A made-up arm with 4 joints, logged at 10 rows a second.
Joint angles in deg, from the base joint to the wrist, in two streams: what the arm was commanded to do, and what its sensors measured. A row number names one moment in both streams.
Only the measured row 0 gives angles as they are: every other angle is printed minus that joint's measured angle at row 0.
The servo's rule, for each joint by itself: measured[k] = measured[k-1] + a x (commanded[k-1-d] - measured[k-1]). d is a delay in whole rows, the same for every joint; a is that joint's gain. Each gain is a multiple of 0.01, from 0.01 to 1. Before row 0 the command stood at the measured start. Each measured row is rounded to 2 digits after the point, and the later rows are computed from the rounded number. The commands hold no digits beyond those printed.
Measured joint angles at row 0:
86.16 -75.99 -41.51 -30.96
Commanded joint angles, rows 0 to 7:
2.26 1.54 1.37 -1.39
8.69 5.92 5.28 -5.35
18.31 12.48 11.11 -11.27
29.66 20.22 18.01 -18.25
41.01 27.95 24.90 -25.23
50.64 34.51 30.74 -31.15
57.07 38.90 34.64 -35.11
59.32 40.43 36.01 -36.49
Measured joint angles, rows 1 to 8:
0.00 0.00 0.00 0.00
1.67 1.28 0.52 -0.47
6.86 5.13 2.33 -2.13
15.33 11.23 5.67 -5.24
25.93 18.69 10.36 -9.66
37.09 26.38 15.89 -14.95
47.12 33.13 21.53 -20.46
54.48 37.92 26.51 -25.44
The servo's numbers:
d 1
a 0.74 0.83 0.38 0.34

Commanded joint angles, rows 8 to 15:
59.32 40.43 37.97 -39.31
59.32 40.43 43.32 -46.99
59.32 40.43 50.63 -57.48
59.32 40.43 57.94 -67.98
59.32 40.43 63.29 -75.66
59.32 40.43 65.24 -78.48
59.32 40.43 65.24 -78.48
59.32 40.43 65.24 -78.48
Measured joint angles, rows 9 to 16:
58.06 40.00 30.12 -29.20
58.99 40.36 33.10 -32.64
59.23 40.42 36.98 -37.52
59.30 40.43 42.17 -44.31
59.31 40.43 48.16 -52.36
59.32 40.43 53.91 -60.28
59.32 40.43 58.22 -66.47
59.32 40.43 60.89 -70.55

